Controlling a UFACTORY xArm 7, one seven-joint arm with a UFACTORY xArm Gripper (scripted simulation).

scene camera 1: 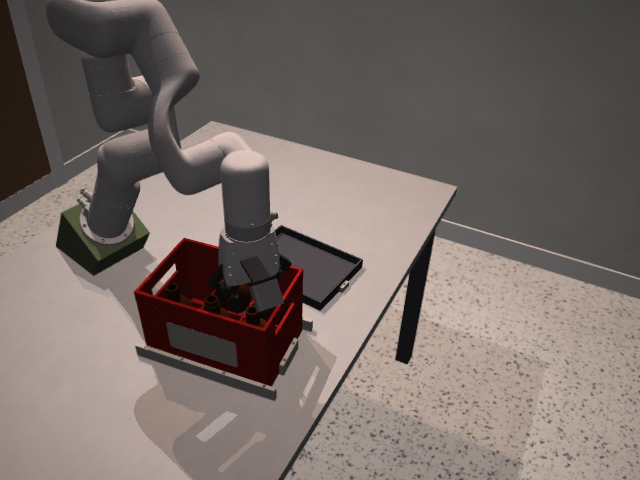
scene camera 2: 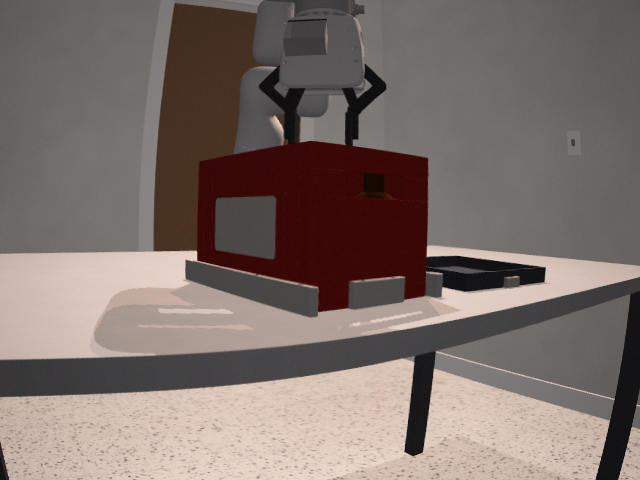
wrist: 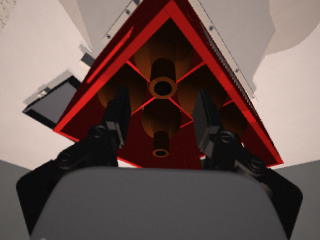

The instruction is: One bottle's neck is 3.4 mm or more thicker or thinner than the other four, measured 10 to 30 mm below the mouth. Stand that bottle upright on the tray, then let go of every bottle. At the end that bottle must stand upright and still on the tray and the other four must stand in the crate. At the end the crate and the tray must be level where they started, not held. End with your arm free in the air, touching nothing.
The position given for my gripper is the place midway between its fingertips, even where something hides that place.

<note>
I see my gripper (scene camera 2: 321, 145), a red crate (scene camera 2: 280, 212) and a black tray (scene camera 1: 325, 268).
The red crate shows as well in the wrist view (wrist: 85, 100). The black tray is seen too in scene camera 2 (scene camera 2: 462, 277) and in the wrist view (wrist: 47, 110). My gripper is seen too in scene camera 1 (scene camera 1: 252, 303) and in the wrist view (wrist: 162, 100).
</note>
